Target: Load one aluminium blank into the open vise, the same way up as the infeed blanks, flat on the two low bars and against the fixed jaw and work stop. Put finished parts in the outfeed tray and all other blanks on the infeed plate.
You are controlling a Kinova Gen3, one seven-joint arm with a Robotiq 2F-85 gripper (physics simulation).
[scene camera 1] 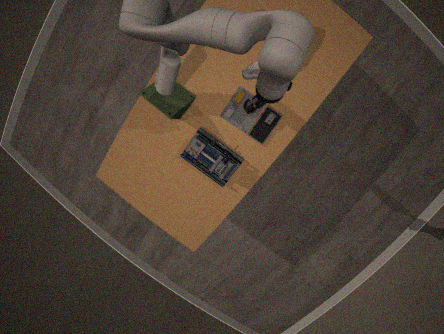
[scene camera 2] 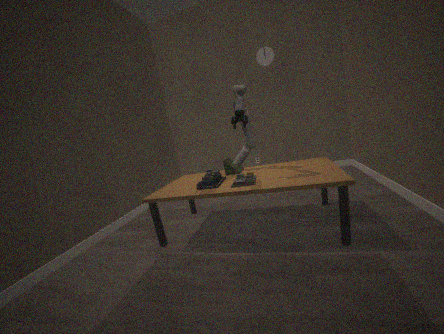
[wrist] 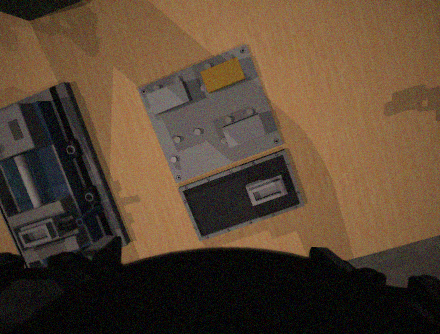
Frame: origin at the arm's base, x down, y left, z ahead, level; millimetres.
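Where they show: gripper, between the fingertips: [scene camera 1: 265, 103] [scene camera 2: 239, 129]; arm's base, origin of its link: [scene camera 1: 164, 88] [scene camera 2: 236, 164].
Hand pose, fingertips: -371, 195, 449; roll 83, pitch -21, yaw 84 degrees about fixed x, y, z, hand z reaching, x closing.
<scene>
Things, the pixels of their top centre, and the offset from my fingertips, as dx, dy, dz. Level surfaces: height alone.
- grey infeed plate, centre of its top: [wrist: 209, 116] [scene camera 1: 242, 110] +437, -38, -59
- yellow block, centre of its top: [wrist: 222, 74] [scene camera 1: 239, 96] +402, +4, -112
- pocketed finished part, centre of its top: [wrist: 267, 192] [scene camera 1: 270, 118] +405, +18, +82
- vise, centre of its top: [wrist: 22, 193] [scene camera 1: 209, 160] [scene camera 2: 210, 173] +346, -343, -32
- pale piece, centre of its top: [wrist: 34, 236] [scene camera 1: 220, 168] +331, -338, +35
- wooden table, height of its surface: dx +446
The grey infeed plate [wrist: 209, 111] [scene camera 1: 240, 120] lies on the table and carries three pale aluminium blanks [wrist: 165, 97] [wrist: 243, 129] [wrist: 202, 157] and a yellow block [wrist: 222, 75] [scene camera 1: 239, 96]. Beside it is the dark outfeed tray [wrist: 215, 205] [scene camera 1: 260, 130], holding one pocketed finished part [wrist: 266, 190] [scene camera 1: 270, 118]. The vise [scene camera 1: 212, 157] [wrist: 76, 156] [scene camera 2: 210, 179] stands apart from them; a pale piece [scene camera 1: 221, 166] sits near one end, too small to identify. My gripper [scene camera 1: 250, 107] [scene camera 2: 239, 124] is open and empty, high above the plate and tray.
The arm's green base [scene camera 1: 169, 99] [scene camera 2: 230, 167] stands at the back of the wooden table [scene camera 1: 154, 185] [scene camera 2: 293, 175]. A pale object [scene camera 1: 251, 70] shows beside the arm's wrist; I cannot tell what it is.
</scene>
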